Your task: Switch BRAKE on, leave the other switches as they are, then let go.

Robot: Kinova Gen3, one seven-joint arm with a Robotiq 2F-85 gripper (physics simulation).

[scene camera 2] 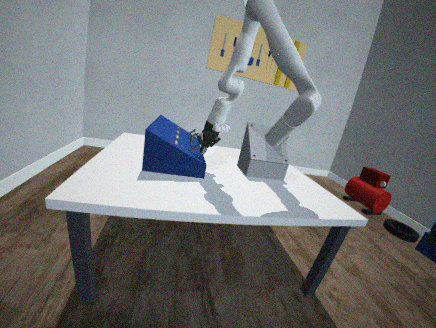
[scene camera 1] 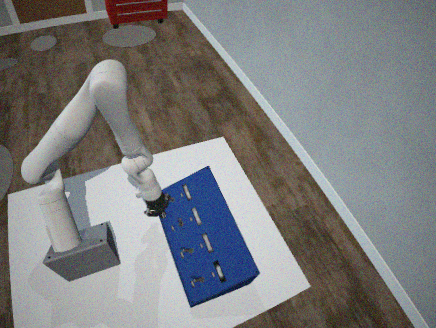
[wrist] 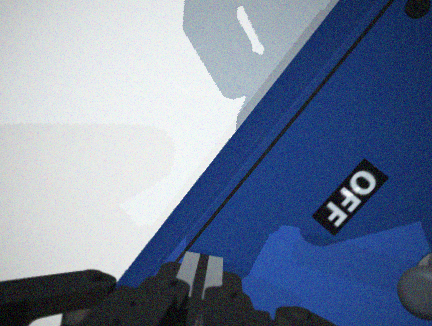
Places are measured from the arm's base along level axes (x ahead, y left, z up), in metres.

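Pixels of known places: gripper, between the fingertips: (scene camera 2: 201, 153) (scene camera 1: 163, 216) (wrist: 200, 281); arm's base, origin of its link: (scene camera 2: 272, 138) (scene camera 1: 69, 245).
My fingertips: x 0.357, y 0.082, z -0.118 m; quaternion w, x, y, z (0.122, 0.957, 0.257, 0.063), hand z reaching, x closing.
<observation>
For each thing: its top centre in the pictures, then the offset to it from my fingertips. "*": a spot on its surface instead. Level surfaces: height alone.
- OFF label, a spot on its surface: (wrist: 350, 197) * dx +0.018, dy +0.058, dz +0.001 m
- rounded grey lever tip, a spot on its surface: (wrist: 419, 292) * dx +0.020, dy +0.058, dz +0.052 m
- white table, height of its surface: dz -0.073 m
The blue switch panel (scene camera 1: 227, 240) (scene camera 2: 167, 150) (wrist: 310, 135) has a sloped face with a row of several grey toggle levers and small plates; the name BRAKE cannot be read in any view. In the scene camera 1 view, one lever (scene camera 1: 187, 251) and another lever (scene camera 1: 198, 281) stand away from the gripper. In the wrist view an OFF label (wrist: 350, 197) shows, and a rounded grey lever tip (wrist: 419, 292) is at the right edge. My gripper (scene camera 1: 164, 215) (scene camera 2: 202, 151) (wrist: 200, 281) is shut and empty, at the panel's low edge. Whether it touches the panel cannot be told.
The panel stands on a white table (scene camera 1: 260, 260) (scene camera 2: 100, 190). The arm's grey wedge base (scene camera 1: 92, 257) (scene camera 2: 265, 167) stands across from the panel's low side. A red cabinet (scene camera 1: 136, 11) and a red compressor (scene camera 2: 367, 192) are on the floor beyond the table.
</observation>
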